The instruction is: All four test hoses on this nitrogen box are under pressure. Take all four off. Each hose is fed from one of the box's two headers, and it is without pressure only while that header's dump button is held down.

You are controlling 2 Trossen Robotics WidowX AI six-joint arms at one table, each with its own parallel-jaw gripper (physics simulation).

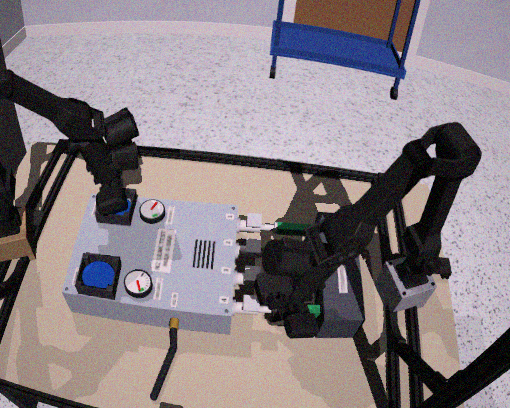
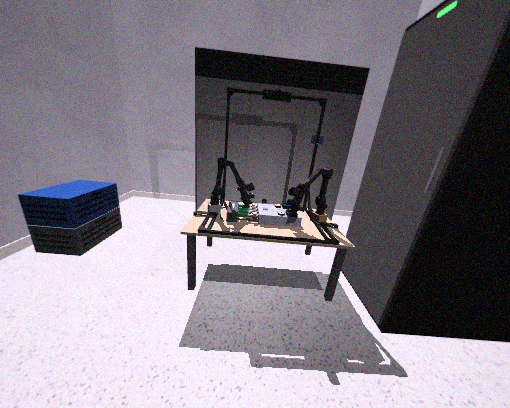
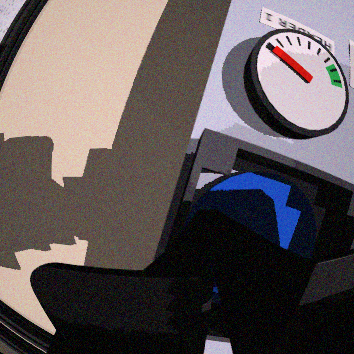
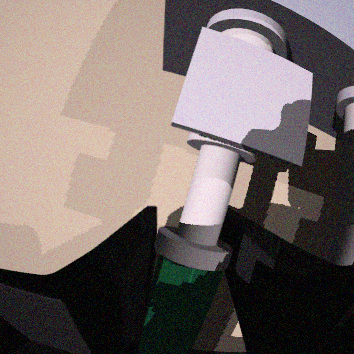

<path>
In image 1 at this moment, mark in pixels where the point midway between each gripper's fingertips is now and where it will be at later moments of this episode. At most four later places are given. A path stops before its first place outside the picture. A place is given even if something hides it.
My left gripper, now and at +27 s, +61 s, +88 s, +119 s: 122, 199; 103, 278; 128, 192; 126, 199; 127, 198
My right gripper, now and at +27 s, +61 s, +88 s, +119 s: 270, 315; 269, 315; 271, 286; 278, 288; 291, 247
</path>
